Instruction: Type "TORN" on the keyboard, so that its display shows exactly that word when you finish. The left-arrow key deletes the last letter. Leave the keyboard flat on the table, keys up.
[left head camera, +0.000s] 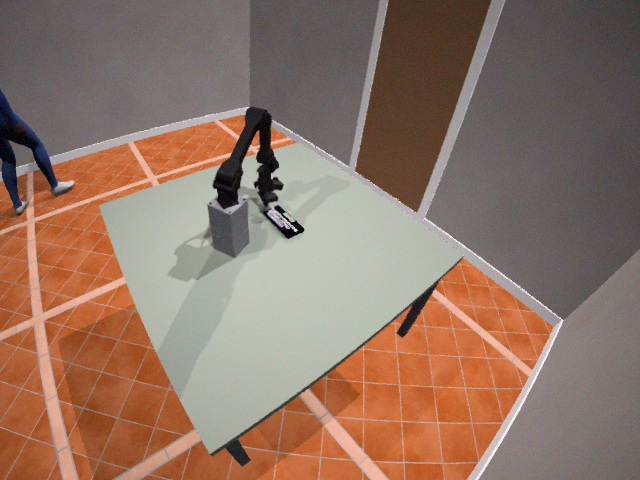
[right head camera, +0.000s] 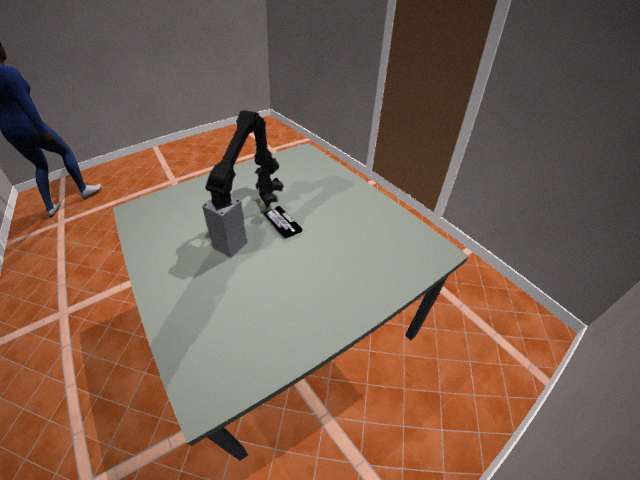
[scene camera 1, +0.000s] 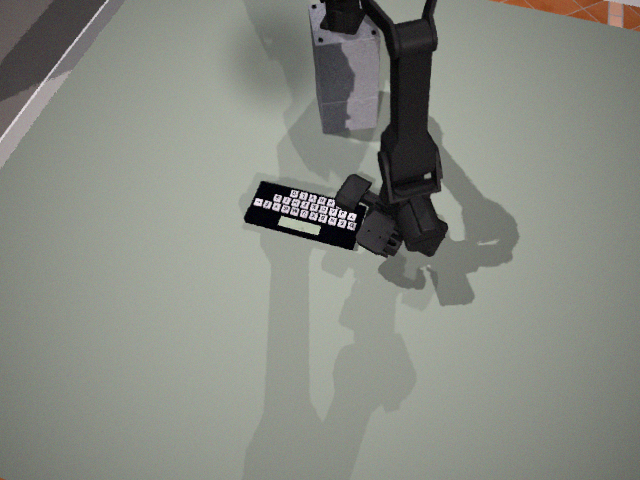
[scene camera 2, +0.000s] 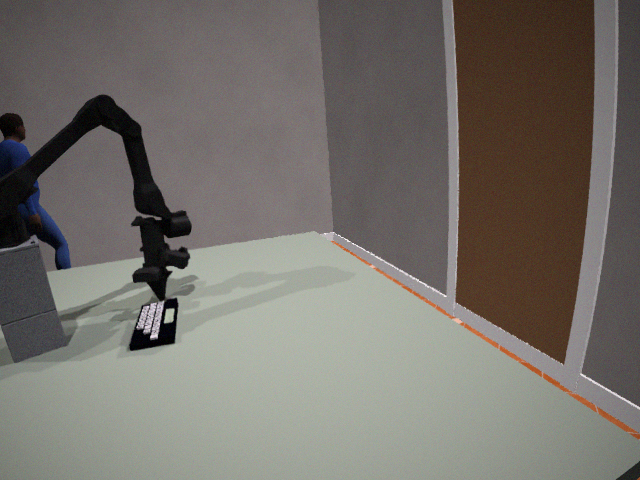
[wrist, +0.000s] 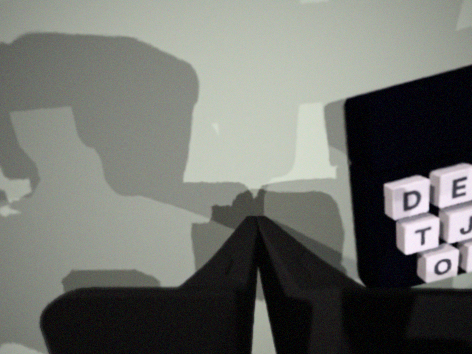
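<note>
The black keyboard (left head camera: 294, 231) (right head camera: 293, 231) (scene camera 1: 268, 190) (scene camera 2: 149, 342) (wrist: 400, 130) lies flat on the table, white keys up. Its pale display (scene camera 1: 298, 225) (scene camera 2: 169, 315) has no letters I can read. In the wrist view the T key (wrist: 422, 236) shows between the D key (wrist: 411, 201) and the O key (wrist: 442, 266); R and N are out of that view. My gripper (scene camera 2: 162, 299) (wrist: 255, 225) is shut and empty, pointing down. Its tips are low, just off the keyboard's D-T-O end, left of the T key in the wrist view. In scene camera 1 the gripper hides that keyboard end.
The grey base block (left head camera: 227, 229) (right head camera: 225, 229) (scene camera 1: 330, 87) (scene camera 2: 25, 310) of the arm stands on the pale green table (left head camera: 310, 310) (right head camera: 310, 310) (scene camera 1: 155, 310) (scene camera 2: 361, 387), near the keyboard's key side. A person in blue (left head camera: 41, 155) (right head camera: 20, 113) (scene camera 2: 15, 155) stands beyond the table.
</note>
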